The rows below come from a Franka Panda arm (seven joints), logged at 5 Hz.
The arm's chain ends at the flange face. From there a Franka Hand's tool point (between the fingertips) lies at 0.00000 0.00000 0.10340 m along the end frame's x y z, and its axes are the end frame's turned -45 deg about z.
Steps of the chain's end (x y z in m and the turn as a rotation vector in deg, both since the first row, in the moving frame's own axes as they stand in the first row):
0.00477 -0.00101 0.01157 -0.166 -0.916 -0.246
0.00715 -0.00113 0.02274 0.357 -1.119 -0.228
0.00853 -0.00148 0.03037 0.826 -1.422 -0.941
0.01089 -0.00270 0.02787 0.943 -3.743 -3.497
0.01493 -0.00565 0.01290 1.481 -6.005 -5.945
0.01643 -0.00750 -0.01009 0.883 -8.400 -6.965
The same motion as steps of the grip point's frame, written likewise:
0.00270 0.00170 0.01156 0.530 -0.765 -0.246
0.00488 0.00238 0.02272 1.044 -0.539 -0.228
0.00629 0.00212 0.03033 1.590 -0.421 -0.941
0.00586 -0.00007 0.02764 3.314 -1.980 -3.497
0.00831 -0.00266 0.01230 5.293 -3.199 -5.945
0.00667 -0.00488 -0.01121 6.564 -5.315 -6.965

